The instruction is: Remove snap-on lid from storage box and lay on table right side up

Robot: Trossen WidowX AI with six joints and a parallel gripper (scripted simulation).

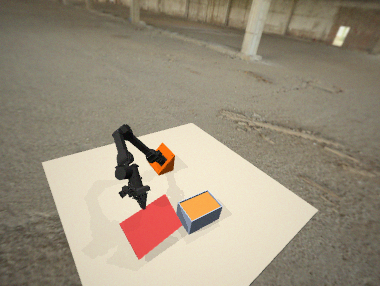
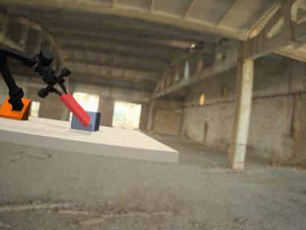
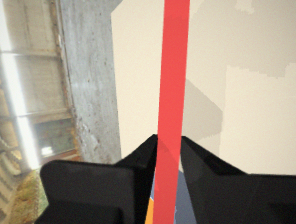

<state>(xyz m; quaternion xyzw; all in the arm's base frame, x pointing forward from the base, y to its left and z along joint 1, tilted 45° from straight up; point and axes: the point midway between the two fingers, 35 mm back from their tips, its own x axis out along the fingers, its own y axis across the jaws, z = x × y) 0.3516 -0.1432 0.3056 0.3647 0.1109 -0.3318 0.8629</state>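
My gripper tip is 60 mm short of the red lid, 50 mm above it and 20 mm to the right of it. Also, from my gripper tip: storage box: 290 mm to the left, 110 mm below, 80 mm ahead.
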